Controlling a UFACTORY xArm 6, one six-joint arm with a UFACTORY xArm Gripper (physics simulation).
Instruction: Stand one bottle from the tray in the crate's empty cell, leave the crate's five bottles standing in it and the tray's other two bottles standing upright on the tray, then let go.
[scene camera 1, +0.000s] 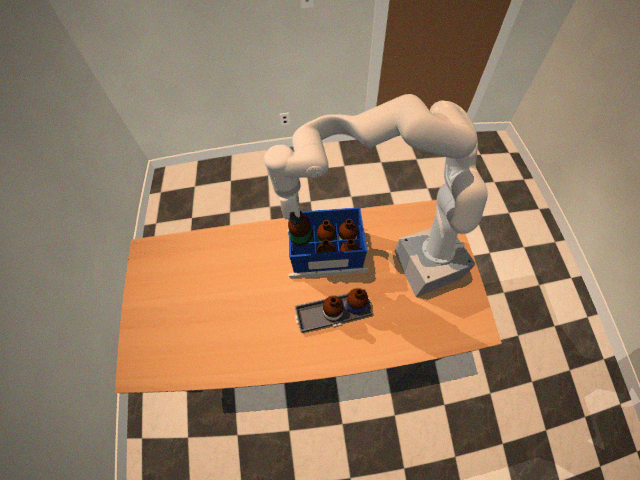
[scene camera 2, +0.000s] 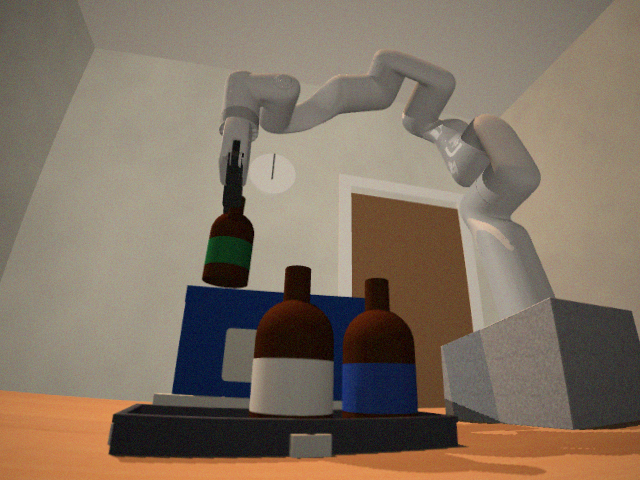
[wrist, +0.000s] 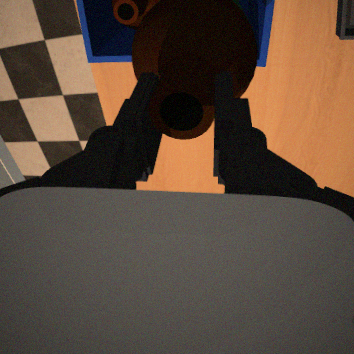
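Pixels of known places: gripper, between the fingertips: (scene camera 1: 296, 218) (scene camera 2: 231, 211) (wrist: 187, 98); arm's base, origin of its link: (scene camera 1: 438, 250) (scene camera 2: 535, 330).
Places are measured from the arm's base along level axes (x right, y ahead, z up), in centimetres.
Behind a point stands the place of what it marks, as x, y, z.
My gripper (scene camera 1: 294, 214) @[10.0, 50.6, 19.2] (scene camera 2: 233, 204) @[10.0, 50.6, 19.2] (wrist: 187, 98) @[10.0, 50.6, 19.2] is shut on the neck of the green-banded brown bottle (scene camera 1: 299, 230) @[6.8, 50.1, 16.8] (scene camera 2: 227, 251) @[6.4, 50.2, 10.4] (wrist: 200, 40) @[9.3, 48.2, 18.1]. The bottle hangs slightly tilted over the left end of the blue crate (scene camera 1: 300, 265) @[4.0, 51.8, -4.3] (scene camera 2: 204, 320) @[4.0, 52.0, -0.9] (wrist: 98, 59) @[21.4, 53.5, 3.9]; its base shows just above the rim in scene camera 2. Several brown bottles (scene camera 1: 325, 230) @[15.4, 40.6, -0.8] stand in the crate. The held bottle hides much of the crate's left end. A white-banded bottle (scene camera 1: 332, 308) @[-15.0, 42.8, -1.3] (scene camera 2: 292, 384) @[-16.8, 42.8, -8.5] and a blue-banded bottle (scene camera 1: 357, 299) @[-13.2, 33.7, -1.1] (scene camera 2: 378, 387) @[-15.1, 34.7, -8.6] stand upright on the dark tray (scene camera 1: 310, 316) @[-13.5, 50.8, -13.1] (scene camera 2: 206, 436) @[-18.6, 49.0, -12.3].
The crate and tray rest on the wooden table (scene camera 1: 206, 310) @[-5.9, 91.6, -13.6], with the tray in front of the crate. The grey robot base (scene camera 1: 434, 271) @[-8.5, 4.7, 1.5] (scene camera 2: 522, 366) @[-6.9, 10.3, -6.2] stands to the right of both. The table's back edge runs behind the crate.
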